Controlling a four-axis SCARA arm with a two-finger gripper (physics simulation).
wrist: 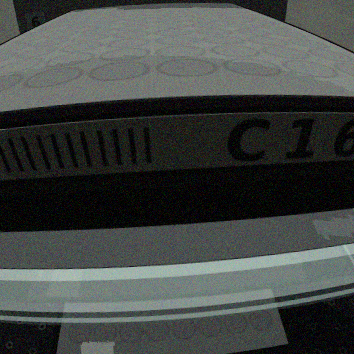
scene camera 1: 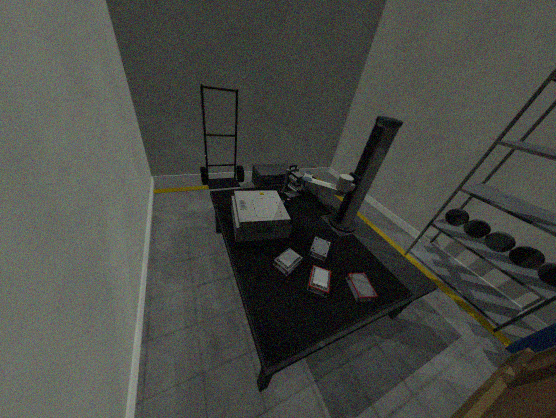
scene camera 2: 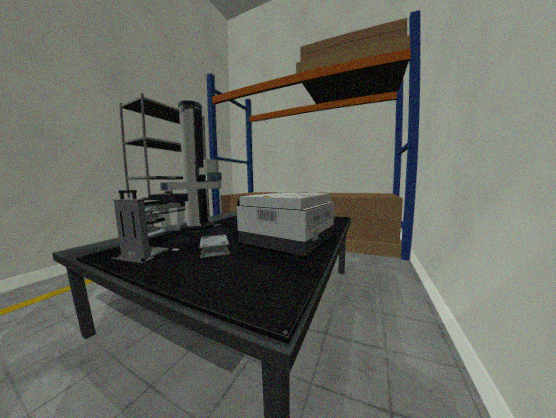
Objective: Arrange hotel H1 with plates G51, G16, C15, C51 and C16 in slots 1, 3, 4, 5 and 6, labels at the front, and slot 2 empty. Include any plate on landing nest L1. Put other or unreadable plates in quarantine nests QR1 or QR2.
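Frame: origin at the arm's base, x ahead, y left, z up, level; centimetres.
Seen in the pictures: arm's base at its link origin: (scene camera 1: 342, 223) (scene camera 2: 197, 226).
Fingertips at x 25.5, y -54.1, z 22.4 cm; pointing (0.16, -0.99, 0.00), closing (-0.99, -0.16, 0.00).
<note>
Pixels of each thing's top centre, then the offset from my fingertips to it. Level surfaces: height alone.
- Plate C16 at its top centre: (wrist: 151, 19) (scene camera 2: 145, 201) dx -0.1, dy +2.1, dz +2.8 cm
- large white instrument at its top centre: (scene camera 2: 287, 194) (scene camera 1: 260, 204) dx +53.4, dy +43.6, dz +3.6 cm
- black table at its surface level: dz -21.1 cm
Plate C16 (wrist: 175, 142) faces the wrist camera with its barcode and label, level, beside a "6" mark at the upper left. Below it are a clear band and part of a lower surface with wells. The hotel (scene camera 1: 294, 181) (scene camera 2: 131, 227) stands at the table's far end in scene camera 1; several plate edges show in it in scene camera 2. My gripper (scene camera 2: 159, 200) is open at the hotel's upper part, with nothing held; its fingertips are hard to make out. Two pale nest blocks (scene camera 1: 288, 260) (scene camera 1: 320, 247) and two red-edged ones (scene camera 1: 320, 279) (scene camera 1: 362, 286) are on the table; their labels are unreadable.
A large white instrument (scene camera 1: 261, 207) (scene camera 2: 285, 217) stands on the black table (scene camera 1: 280, 320) (scene camera 2: 225, 295). The arm's column (scene camera 1: 367, 175) (scene camera 2: 190, 160) rises at the table's side. A hand truck (scene camera 1: 220, 135) and a dark case (scene camera 1: 270, 175) stand beyond the table.
</note>
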